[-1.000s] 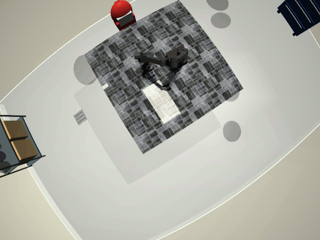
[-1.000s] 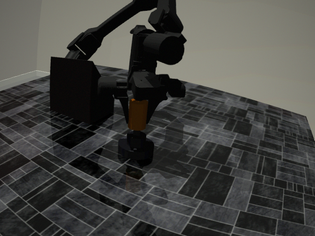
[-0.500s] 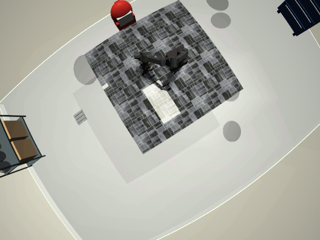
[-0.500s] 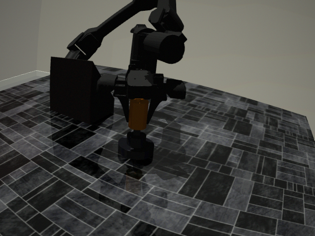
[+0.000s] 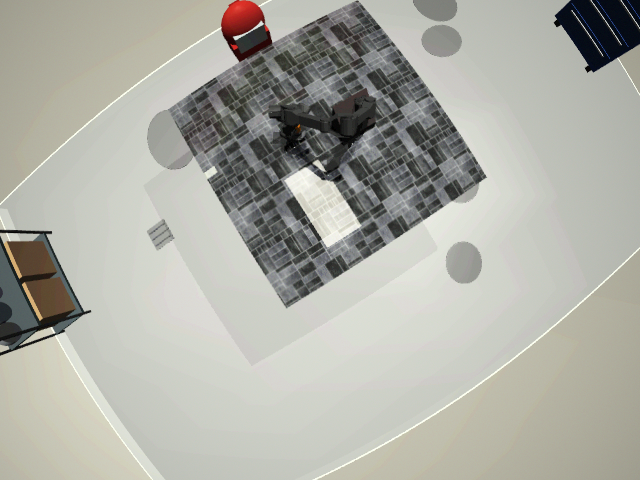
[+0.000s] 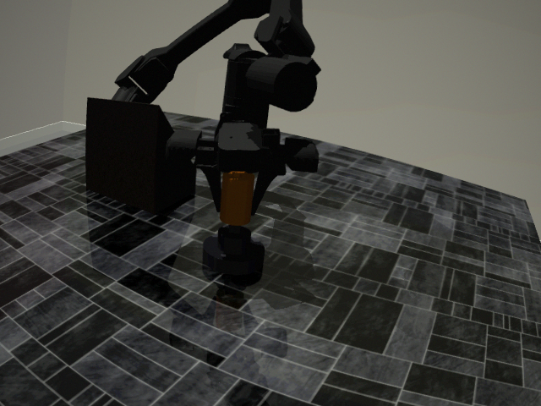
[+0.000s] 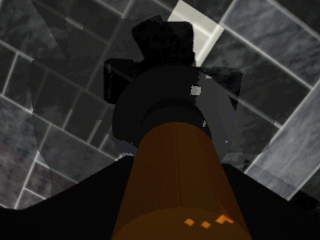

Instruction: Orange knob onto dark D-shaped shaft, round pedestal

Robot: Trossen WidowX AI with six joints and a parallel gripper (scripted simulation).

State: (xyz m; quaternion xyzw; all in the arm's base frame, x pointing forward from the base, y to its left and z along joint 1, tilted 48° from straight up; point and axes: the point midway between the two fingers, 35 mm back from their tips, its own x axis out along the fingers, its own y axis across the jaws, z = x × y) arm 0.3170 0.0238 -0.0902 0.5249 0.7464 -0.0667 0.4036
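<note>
Right now my gripper tip is 2 cm below the orange knob. The rest, counted from my gripper tip: round pedestal (4 cm below).
</note>
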